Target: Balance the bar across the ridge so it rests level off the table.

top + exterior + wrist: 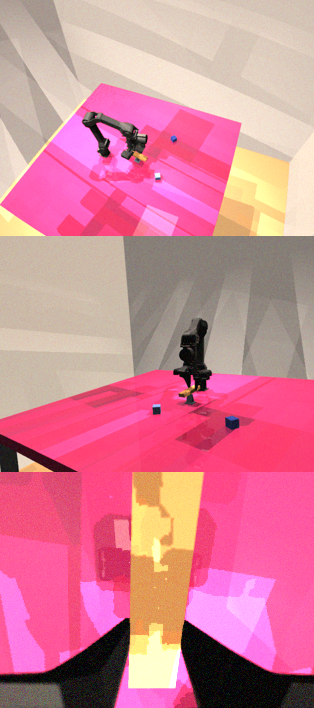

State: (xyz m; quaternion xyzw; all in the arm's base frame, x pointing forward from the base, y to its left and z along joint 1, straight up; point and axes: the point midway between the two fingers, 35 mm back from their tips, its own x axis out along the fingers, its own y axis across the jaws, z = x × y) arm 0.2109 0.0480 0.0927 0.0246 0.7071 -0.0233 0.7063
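The yellow bar lies 3 cm ahead of my gripper tip. Round my gripper tip: dark blue cube 25 cm to the left, 20 cm ahead, 4 cm below; then light blue cube 21 cm ahead, 7 cm to the right, 4 cm below.
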